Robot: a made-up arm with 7 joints.
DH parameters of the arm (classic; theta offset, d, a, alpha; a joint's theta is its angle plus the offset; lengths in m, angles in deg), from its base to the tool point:
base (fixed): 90 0.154 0 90
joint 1: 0 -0.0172 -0.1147 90
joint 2: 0 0.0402 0.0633 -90
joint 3: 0 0.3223 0.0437 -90
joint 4: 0 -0.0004 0.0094 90
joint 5: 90 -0.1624 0.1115 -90
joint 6: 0 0.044 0.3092 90
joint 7: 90 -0.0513 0.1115 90
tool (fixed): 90 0.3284 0 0
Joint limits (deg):
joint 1: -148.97..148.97
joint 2: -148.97..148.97
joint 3: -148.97..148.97
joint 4: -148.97..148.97
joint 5: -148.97..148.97
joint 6: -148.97..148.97
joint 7: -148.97..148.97
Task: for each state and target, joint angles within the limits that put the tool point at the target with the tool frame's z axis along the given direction. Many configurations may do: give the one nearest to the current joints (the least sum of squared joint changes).
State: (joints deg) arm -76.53 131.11 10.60 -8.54 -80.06 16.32 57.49
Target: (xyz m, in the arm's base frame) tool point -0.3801 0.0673 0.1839 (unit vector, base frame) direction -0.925 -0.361 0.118
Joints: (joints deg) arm -118.11 114.75 54.84 17.69 -37.28 26.95 98.52
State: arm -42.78 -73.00 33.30 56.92 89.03 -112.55 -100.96
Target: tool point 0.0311 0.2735 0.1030 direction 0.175 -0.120 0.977
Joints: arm -65.32 -88.72 10.83 38.20 61.35 -72.73 -148.97
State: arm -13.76 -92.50 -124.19 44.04 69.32 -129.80 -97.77
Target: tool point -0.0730 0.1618 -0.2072 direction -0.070 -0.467 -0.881
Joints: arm 7.19 -121.36 -142.32 44.17 51.79 -133.32 -103.96
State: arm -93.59 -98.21 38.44 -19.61 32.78 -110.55 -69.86
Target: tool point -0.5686 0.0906 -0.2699 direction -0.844 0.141 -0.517
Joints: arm -76.47 -143.17 16.60 -24.54 13.08 -97.58 -28.13
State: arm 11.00 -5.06 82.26 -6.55 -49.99 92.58 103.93
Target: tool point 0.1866 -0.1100 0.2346 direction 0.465 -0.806 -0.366
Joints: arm 18.37 2.05 41.21 -37.30 -37.99 105.55 148.97
